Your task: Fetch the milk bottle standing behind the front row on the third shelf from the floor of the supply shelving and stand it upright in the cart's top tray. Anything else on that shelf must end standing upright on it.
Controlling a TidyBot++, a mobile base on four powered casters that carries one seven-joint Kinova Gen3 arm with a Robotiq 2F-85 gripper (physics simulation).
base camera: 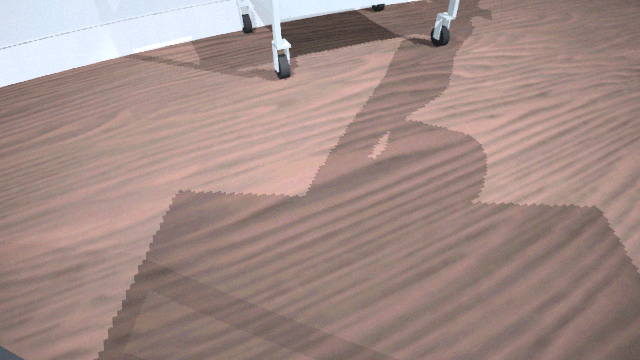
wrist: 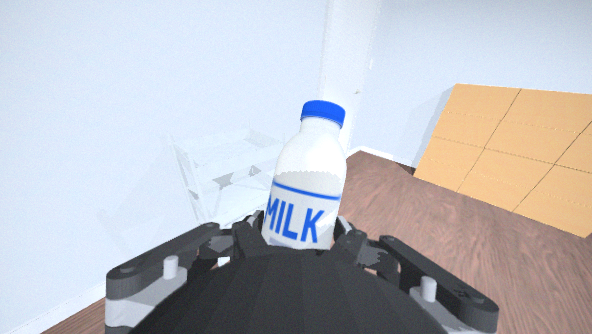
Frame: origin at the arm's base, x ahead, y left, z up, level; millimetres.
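Seen in the pictures: gripper, fingertip midpoint: [wrist: 298, 223].
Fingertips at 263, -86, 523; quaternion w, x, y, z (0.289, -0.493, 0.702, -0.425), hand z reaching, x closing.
A point is followed by its place in that frame, as x, y, z.
The milk bottle [wrist: 310, 175] {258, -90, 578}, white with a blue cap and blue MILK lettering, is between the fingers of my gripper [wrist: 298, 223] {262, -86, 523}, which is shut on its lower part. The bottle leans slightly to the right in the wrist view, cap upward; its base is hidden by the gripper. The white cart shows faintly against the wall behind and left of the bottle in the wrist view, partly hidden by it. In the base camera view the lower part of the cart [base camera: 276, 25] {749, 139, -274} shows at the top, with black caster wheels. The supply shelving does not show.
A pale wall [wrist: 150, 75] {1077, 303, 616} stands behind the cart, with a white door [wrist: 347, 55] {1834, -1062, 845} beyond the bottle. A tan panelled block [wrist: 492, 172] {908, -2371, -72} stands on the wooden floor [wrist: 425, 240] {648, -1294, -396} [base camera: 200, 140] {547, 250, -397} at the right. A white baseboard [base camera: 100, 50] {877, 627, -369} runs along the wall left of the cart.
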